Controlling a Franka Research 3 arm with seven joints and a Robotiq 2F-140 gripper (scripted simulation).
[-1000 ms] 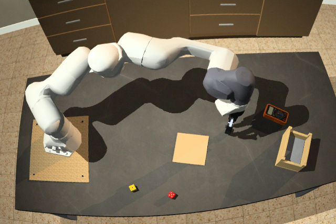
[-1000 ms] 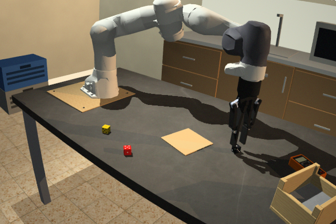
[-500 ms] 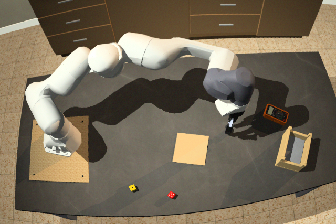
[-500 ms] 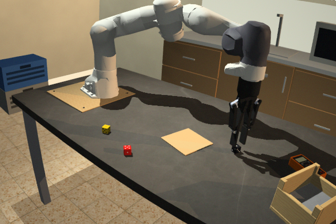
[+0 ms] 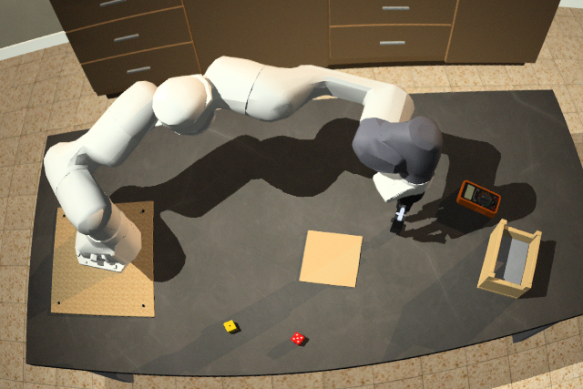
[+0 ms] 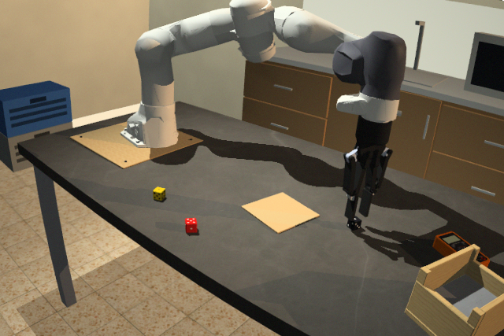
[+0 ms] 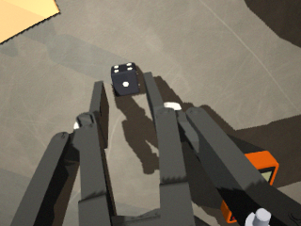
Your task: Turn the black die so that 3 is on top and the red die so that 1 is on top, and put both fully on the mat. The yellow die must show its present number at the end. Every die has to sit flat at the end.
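Right now the black die is 5 cm below my hand. Round my hand: wooden box: 30 cm ahead, 16 cm to the right, 2 cm below; tan mat: 18 cm behind, 6 cm to the right, 6 cm below; orange multimeter: 26 cm ahead, 5 cm to the left, 5 cm below.
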